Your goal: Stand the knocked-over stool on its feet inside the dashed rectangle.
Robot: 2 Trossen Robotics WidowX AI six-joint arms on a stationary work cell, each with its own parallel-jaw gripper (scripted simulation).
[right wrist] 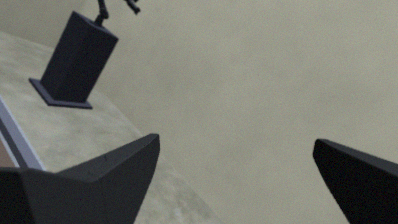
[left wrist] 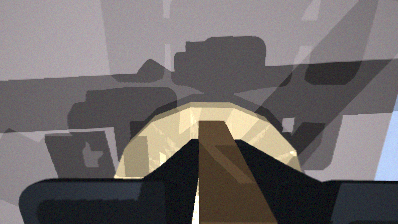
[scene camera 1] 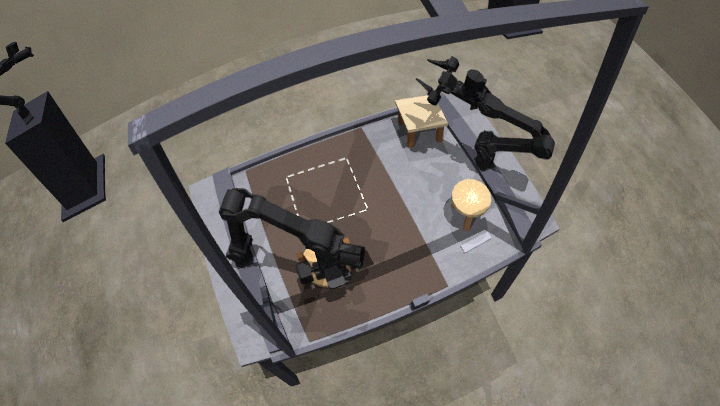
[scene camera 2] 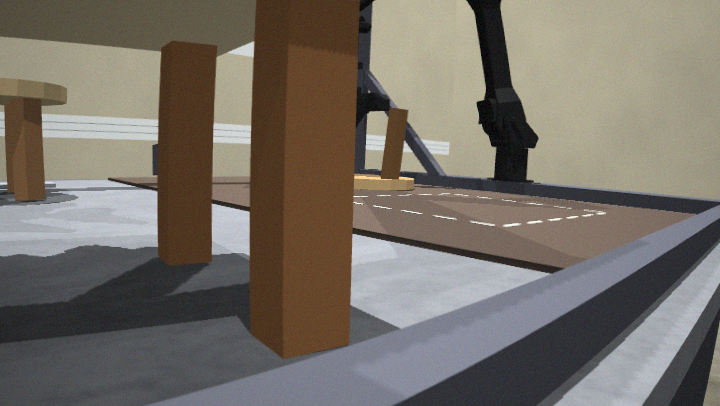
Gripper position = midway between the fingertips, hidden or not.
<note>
In view: the left gripper point(left wrist: 215, 146), the right gripper point(scene camera 1: 421, 69), a square stool point(scene camera 2: 303, 123), a round stool point(scene camera 1: 471, 198), a brown mat point(scene camera 2: 550, 246) and a beam point(scene camera 1: 257, 81).
The square stool also shows in scene camera 1 point(scene camera 1: 417, 113). The right gripper is seen too in the right wrist view point(right wrist: 234, 144). The brown mat is seen too in the left wrist view point(left wrist: 85, 85). The right wrist view misses the square stool: it is out of frame. The left wrist view misses the square stool: it is out of frame.
</note>
